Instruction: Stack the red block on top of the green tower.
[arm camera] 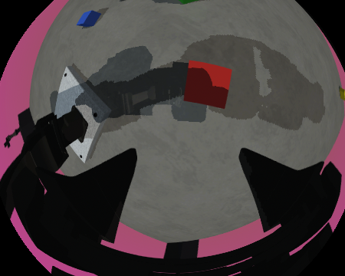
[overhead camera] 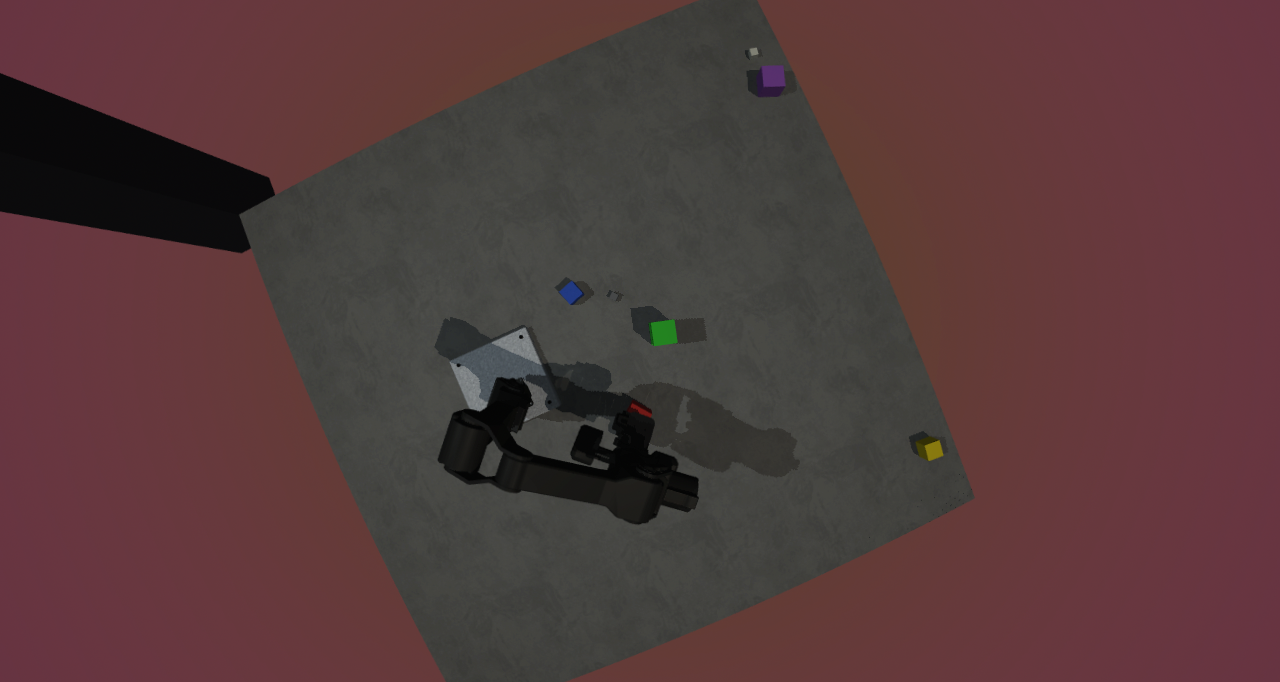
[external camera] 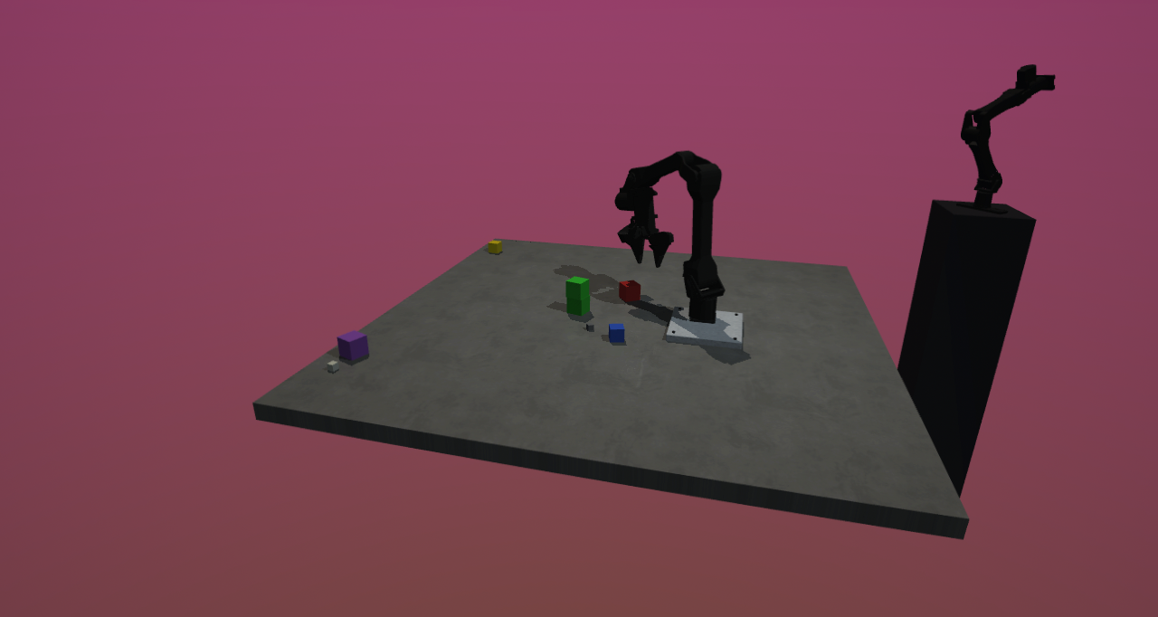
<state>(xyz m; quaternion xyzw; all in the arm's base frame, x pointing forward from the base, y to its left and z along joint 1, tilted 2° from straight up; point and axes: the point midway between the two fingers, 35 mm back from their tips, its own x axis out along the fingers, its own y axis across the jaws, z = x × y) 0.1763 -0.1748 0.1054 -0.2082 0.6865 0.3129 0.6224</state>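
Right now my gripper tip is 70 mm above the red block, 50 mm short of it and 30 mm to the right of it. The rest, counted from my gripper tip: tiny dark cube: 280 mm to the left, 110 mm ahead, 90 mm below; then yellow block: 600 mm ahead, 320 mm to the right, 80 mm below; then blue block: 320 mm to the left, 80 mm below, 30 mm ahead.
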